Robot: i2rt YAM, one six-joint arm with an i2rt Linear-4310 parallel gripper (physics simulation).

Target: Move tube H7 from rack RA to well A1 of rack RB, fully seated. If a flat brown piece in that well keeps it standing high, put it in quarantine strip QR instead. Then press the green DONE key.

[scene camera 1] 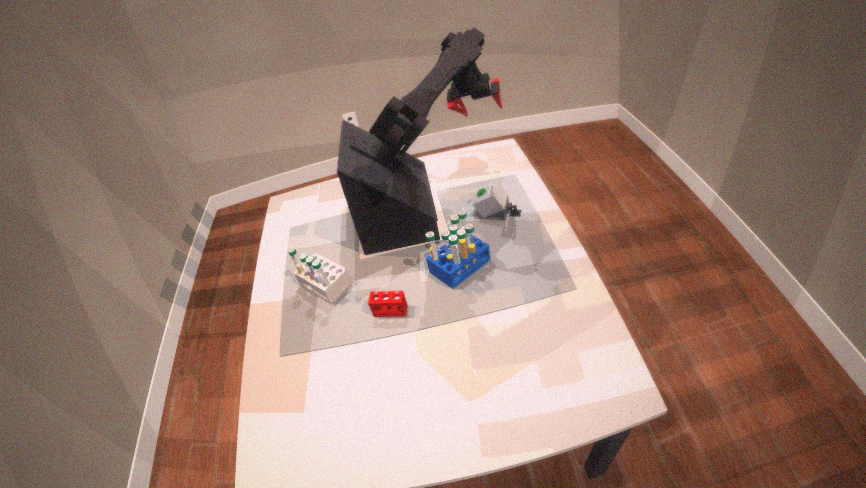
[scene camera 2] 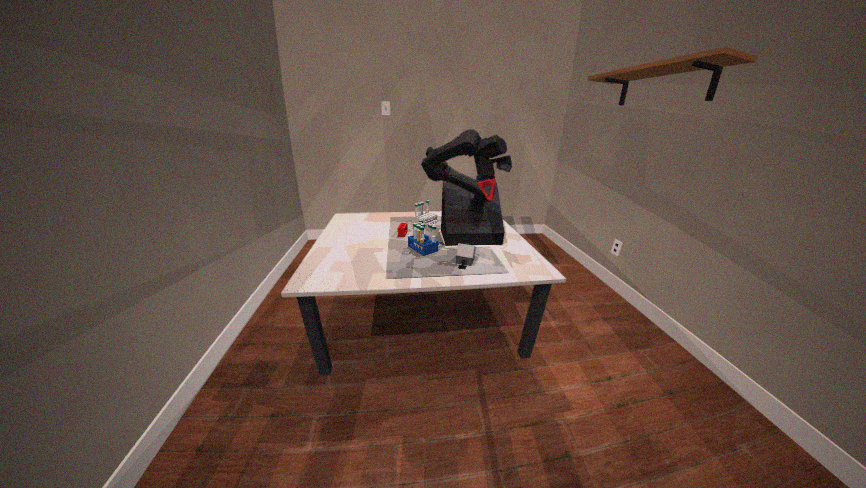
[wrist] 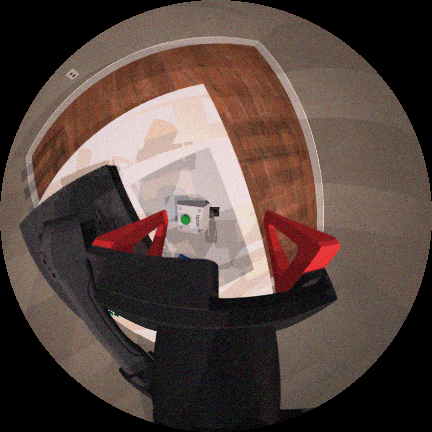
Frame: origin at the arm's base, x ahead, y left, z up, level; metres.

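Seen in the pictures: gripper, fingertip midpoint: point(scene camera 1: 484, 110) point(scene camera 2: 490, 200) point(wrist: 215, 215); arm's base, link origin: point(scene camera 1: 379, 157) point(scene camera 2: 477, 202) point(wrist: 72, 244).
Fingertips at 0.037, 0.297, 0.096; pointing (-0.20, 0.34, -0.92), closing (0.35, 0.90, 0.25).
Note:
Pixels of each thing's top centre, then the offset from my fingertips to it, as dx, dy, dz. Level surfaces: height alone.
- blue rack, top centre: point(scene camera 1: 457, 251) point(wrist: 182, 279) point(scene camera 2: 422, 238) +0.254, -0.152, -0.229
- white rack, top centre: point(scene camera 1: 319, 270) point(scene camera 2: 425, 215) +0.217, -0.500, -0.229
- small red strip, top centre: point(scene camera 1: 385, 297) point(scene camera 2: 402, 225) +0.351, -0.335, -0.229
- green key, top centre: point(wrist: 185, 220) point(scene camera 1: 481, 189) +0.064, -0.046, -0.205
- grey box, top centre: point(wrist: 195, 221) point(scene camera 1: 489, 187) point(scene camera 2: 467, 242) +0.073, -0.026, -0.196
- grey mat, surface height: dz -0.280
- white table, surface height: dz -0.283
My gripper point(scene camera 1: 484, 110) point(scene camera 2: 488, 192) point(wrist: 215, 215) is open and empty, high above the table, with its red fingers wide apart. A blue rack point(scene camera 1: 454, 277) point(scene camera 2: 423, 247) point(wrist: 183, 257) holds several green-capped tubes and some yellow ones. A white rack point(scene camera 1: 335, 292) point(scene camera 2: 427, 218) holds several green-capped tubes at its left end. A small red strip point(scene camera 1: 387, 304) point(scene camera 2: 402, 229) with three openings stands between them, nearer the front. The green key point(scene camera 1: 481, 192) point(wrist: 185, 219) is on a grey box. Rack labels, tube H7 and any brown piece cannot be made out.
The grey box point(scene camera 1: 492, 206) point(scene camera 2: 465, 253) point(wrist: 200, 206) has a small black part beside it. The black arm base point(scene camera 1: 396, 218) point(scene camera 2: 472, 227) stands behind the racks. A grey mat point(scene camera 1: 527, 278) lies under them on the white table point(scene camera 1: 363, 387). A wall shelf point(scene camera 2: 672, 64) shows in scene camera 2.

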